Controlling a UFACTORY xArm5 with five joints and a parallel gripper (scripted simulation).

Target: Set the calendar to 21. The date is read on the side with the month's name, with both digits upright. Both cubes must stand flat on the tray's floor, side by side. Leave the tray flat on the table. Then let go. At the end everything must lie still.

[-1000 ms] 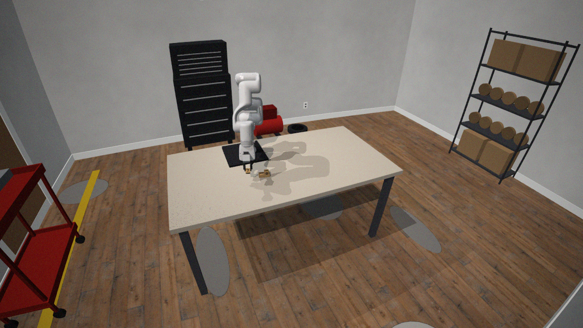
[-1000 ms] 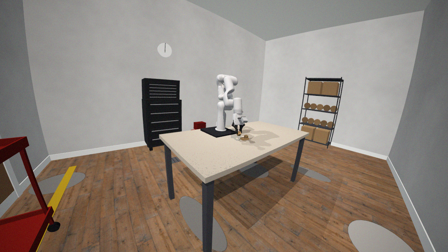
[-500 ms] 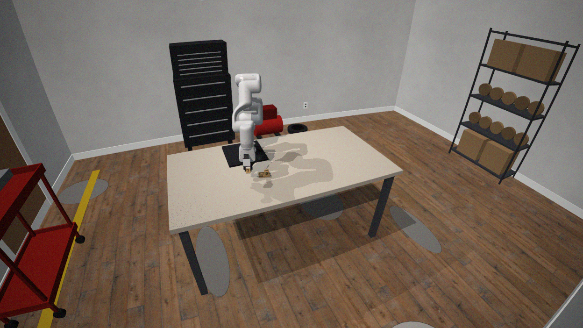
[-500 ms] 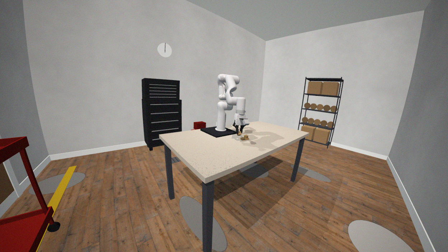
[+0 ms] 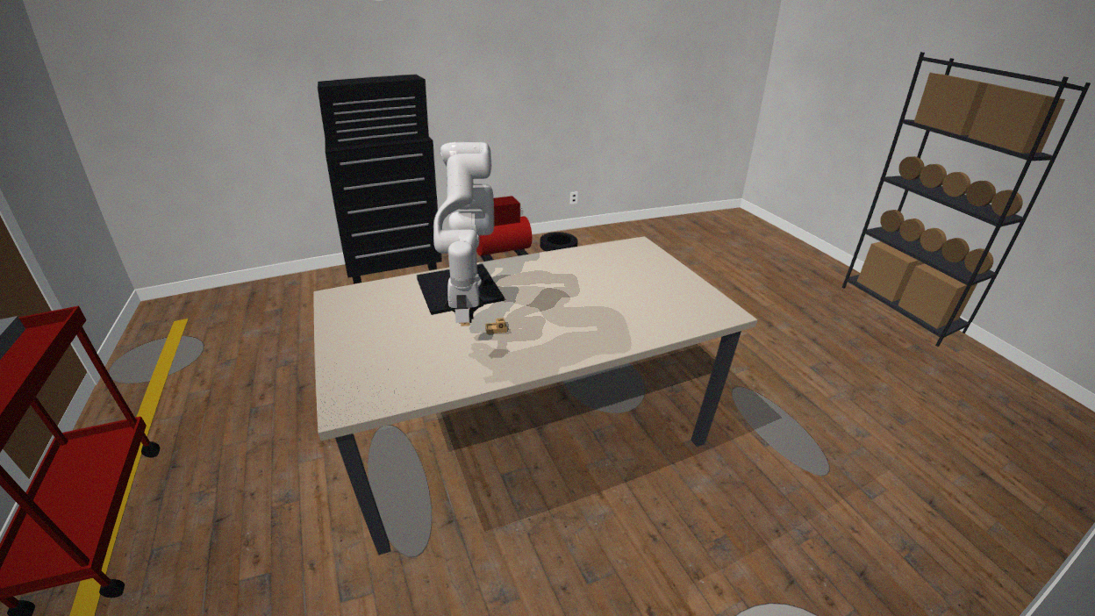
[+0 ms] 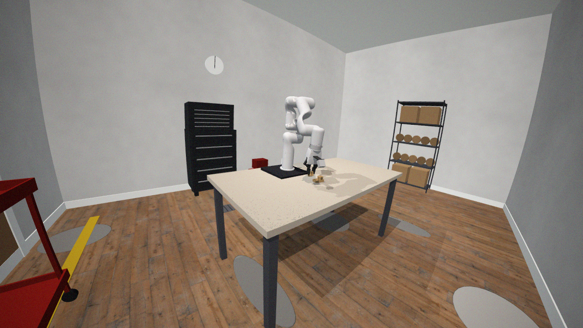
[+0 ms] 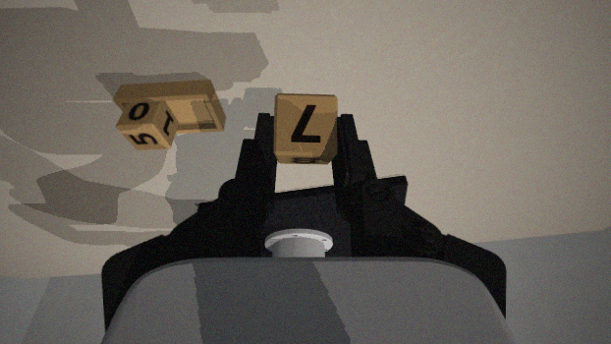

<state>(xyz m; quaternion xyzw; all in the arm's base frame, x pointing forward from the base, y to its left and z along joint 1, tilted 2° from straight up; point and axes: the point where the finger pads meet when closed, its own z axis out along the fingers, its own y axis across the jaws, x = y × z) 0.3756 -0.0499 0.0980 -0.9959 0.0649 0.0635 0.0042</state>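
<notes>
Now: hand 20 mm above the wooden digit cube. From my hand the other things lie so: wooden tray: 110 mm to the left, 100 mm below, 40 mm behind.
</notes>
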